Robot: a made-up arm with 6 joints.
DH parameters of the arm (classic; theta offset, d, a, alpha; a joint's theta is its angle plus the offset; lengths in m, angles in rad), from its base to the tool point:
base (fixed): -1.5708 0.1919 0 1.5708
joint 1: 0 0.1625 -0.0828 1.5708
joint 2: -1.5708 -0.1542 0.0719 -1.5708
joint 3: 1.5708 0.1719 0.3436 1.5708
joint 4: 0 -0.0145 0.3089 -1.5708
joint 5: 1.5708 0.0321 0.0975 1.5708
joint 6: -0.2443 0 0.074 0
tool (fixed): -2.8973 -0.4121 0 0
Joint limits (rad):
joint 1: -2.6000..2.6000
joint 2: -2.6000..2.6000
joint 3: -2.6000..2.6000
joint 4: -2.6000..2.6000
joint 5: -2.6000..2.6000
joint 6: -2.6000..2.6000
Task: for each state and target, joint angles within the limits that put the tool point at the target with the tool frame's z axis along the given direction. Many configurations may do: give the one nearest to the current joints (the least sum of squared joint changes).
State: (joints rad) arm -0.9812 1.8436 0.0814 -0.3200 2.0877 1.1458
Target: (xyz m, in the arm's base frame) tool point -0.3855 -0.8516 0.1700 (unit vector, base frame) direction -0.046 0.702 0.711
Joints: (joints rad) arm -0.6519 1.9045 -0.5914 -0.7467 2.1424 0.9635
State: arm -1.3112 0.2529 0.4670 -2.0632 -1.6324 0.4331
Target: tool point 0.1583 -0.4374 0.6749 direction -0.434 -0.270 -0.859
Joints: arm -1.9362 0.9794 0.8472 -1.7188 -2.4379 0.7045
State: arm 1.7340 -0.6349 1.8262 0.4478 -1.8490 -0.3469
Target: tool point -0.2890 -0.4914 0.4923 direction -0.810 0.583 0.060
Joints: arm 1.9395 -0.3519 2.1703 -0.0719 -1.1484 -0.5604
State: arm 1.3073 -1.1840 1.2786 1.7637 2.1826 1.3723
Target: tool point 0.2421 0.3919 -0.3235 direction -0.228 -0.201 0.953
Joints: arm 1.8567 -1.4816 0.5305 1.8565 1.7285 1.2985
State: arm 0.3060 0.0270 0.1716 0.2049 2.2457 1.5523
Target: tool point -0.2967 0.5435 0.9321 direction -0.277 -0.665 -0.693
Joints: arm 1.0705 0.0372 0.9049 0.6869 2.0258 1.2287
